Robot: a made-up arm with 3 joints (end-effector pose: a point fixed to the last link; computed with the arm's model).
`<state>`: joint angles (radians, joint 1 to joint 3).
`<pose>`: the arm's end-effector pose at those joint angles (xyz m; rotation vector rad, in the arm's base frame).
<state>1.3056 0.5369 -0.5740</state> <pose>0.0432 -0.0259 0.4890 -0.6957 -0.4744 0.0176</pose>
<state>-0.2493 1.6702 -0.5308</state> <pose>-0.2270 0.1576 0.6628 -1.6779 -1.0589 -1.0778</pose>
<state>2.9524 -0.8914 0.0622</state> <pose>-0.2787 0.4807 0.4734 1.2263 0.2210 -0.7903</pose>
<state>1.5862 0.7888 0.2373</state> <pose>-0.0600 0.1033 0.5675 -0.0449 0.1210 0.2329</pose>
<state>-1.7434 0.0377 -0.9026</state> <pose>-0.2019 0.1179 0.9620 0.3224 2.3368 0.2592</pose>
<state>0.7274 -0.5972 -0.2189</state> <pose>0.3711 0.2141 0.4422 0.4619 -1.4832 0.4520</pose>
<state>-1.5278 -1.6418 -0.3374</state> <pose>-0.0651 0.6636 0.8795 0.0315 1.4046 -2.0560</pose>
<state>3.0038 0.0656 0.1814</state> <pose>-0.2682 0.2327 0.6008 0.8834 0.9616 -0.2681</pose>
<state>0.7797 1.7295 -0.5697</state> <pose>-0.1167 0.1544 0.8462 -1.7877 -0.1621 -0.2995</pose>
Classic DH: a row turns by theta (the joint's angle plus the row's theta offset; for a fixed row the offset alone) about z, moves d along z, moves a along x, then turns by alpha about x. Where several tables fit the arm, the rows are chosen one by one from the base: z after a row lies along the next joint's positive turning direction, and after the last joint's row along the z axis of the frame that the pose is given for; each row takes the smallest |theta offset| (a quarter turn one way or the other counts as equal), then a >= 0, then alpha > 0; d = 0 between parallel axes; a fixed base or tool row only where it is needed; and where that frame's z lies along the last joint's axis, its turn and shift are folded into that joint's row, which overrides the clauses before.
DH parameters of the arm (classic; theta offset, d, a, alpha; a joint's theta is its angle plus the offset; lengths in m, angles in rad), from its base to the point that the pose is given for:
base (fixed): -0.26 0.6498 -0.0558 -1.6374
joint 1: -0.0237 0.37 0.0697 -1.314
joint 2: -0.8884 -0.3794 -0.175 2.2698
joint 3: 1.3136 -0.4028 0.0819 -1.3983
tool (fixed): -1.6924 -0.1545 0 0

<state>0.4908 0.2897 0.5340</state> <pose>0.1041 0.1073 0.5206 0.1246 -1.0334 0.7257</pose>
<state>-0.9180 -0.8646 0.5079</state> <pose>0.2207 0.3373 0.8972 0.3482 1.8845 -2.4870</pose>
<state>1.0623 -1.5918 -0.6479</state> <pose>0.4375 0.4979 0.4543 1.2574 -1.5052 -0.0212</pose>
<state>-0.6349 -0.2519 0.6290</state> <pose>0.2288 0.1708 0.7673 -0.3243 -1.8601 1.7297</pose>
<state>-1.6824 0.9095 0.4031</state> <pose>0.0127 0.1135 0.6757 -1.1420 -2.8316 0.1156</pose>
